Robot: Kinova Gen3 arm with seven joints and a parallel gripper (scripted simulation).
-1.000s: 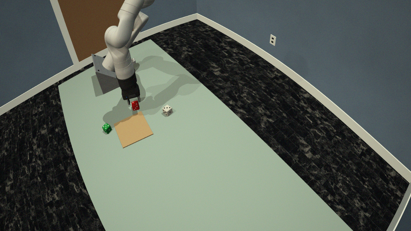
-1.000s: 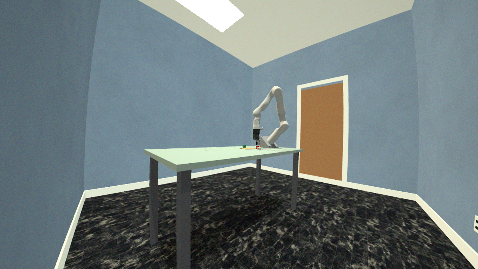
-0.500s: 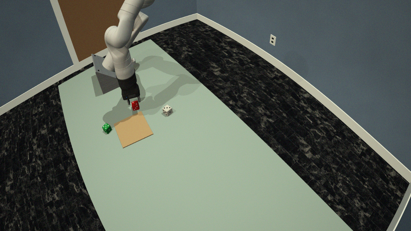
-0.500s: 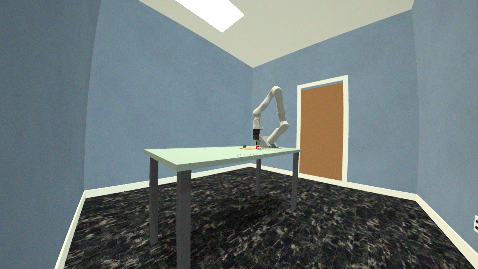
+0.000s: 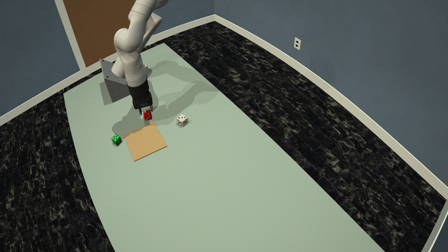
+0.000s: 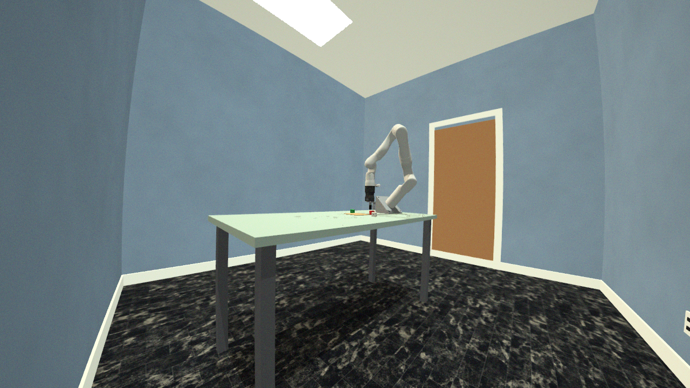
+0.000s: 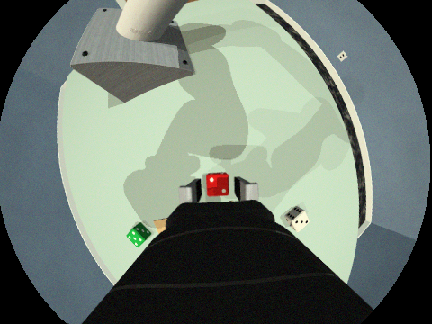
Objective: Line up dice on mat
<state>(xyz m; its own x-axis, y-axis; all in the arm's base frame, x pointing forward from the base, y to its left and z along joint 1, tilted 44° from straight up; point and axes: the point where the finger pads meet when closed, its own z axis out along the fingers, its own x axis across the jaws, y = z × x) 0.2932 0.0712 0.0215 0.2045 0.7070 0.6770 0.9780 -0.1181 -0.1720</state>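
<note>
The red die lies 40 mm below my hand. Round my hand: green die (160 mm to the right, 60 mm ahead, 40 mm below); then tan mat (110 mm ahead, 50 mm to the right, 50 mm below); then white die (120 mm to the left, 100 mm ahead, 40 mm below).
</note>
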